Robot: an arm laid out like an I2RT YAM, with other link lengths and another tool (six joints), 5 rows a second.
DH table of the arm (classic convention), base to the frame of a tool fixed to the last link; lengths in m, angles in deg. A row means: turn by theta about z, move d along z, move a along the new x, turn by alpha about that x. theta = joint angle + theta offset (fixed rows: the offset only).
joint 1: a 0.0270; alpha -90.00; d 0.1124; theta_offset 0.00
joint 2: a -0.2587; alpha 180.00; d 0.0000; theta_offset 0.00
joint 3: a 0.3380; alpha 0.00; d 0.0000; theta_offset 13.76
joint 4: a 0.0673; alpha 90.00; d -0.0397; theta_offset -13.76
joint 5: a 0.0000; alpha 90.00; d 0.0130; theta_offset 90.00
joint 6: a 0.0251; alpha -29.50; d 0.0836; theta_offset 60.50
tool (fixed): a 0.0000; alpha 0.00; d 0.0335; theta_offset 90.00
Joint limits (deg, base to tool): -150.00..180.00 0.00..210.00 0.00..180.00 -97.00..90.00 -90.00..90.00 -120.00..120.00
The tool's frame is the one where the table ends.
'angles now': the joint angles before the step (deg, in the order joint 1, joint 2, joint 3, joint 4, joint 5, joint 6). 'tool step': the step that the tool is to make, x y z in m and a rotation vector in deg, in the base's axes. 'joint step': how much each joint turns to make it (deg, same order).
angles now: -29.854 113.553 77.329 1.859 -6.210 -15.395
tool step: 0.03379 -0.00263 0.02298 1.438 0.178 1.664
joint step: 1.155 5.297 11.617 -7.100 -1.084 0.673
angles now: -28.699 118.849 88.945 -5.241 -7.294 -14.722
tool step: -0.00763 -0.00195 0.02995 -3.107 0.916 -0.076
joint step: -0.042 -3.207 0.714 -3.519 1.841 -2.591
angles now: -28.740 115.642 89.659 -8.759 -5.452 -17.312
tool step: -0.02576 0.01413 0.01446 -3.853 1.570 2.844
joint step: 0.302 -7.213 -6.904 -0.294 0.267 -4.867
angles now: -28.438 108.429 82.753 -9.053 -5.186 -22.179
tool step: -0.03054 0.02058 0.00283 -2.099 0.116 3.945
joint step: 0.143 -8.330 -9.717 1.878 -2.058 -3.742
